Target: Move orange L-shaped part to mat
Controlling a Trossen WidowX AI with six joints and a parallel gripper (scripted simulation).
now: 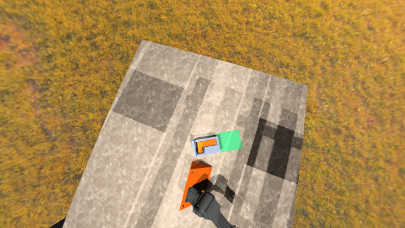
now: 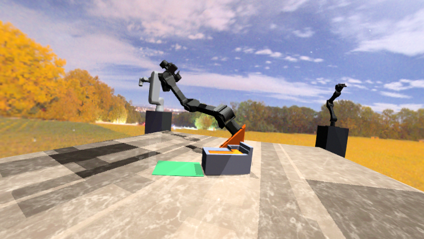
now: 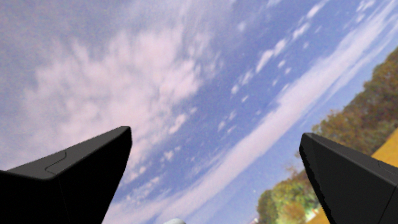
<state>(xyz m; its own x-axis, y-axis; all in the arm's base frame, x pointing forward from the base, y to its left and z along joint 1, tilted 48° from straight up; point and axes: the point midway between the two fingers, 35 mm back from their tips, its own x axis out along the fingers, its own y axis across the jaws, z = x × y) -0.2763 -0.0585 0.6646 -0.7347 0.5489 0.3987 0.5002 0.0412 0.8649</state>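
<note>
The orange L-shaped part is 540 mm ahead of my gripper tip, 510 mm to the left of it and 490 mm below it.
</note>
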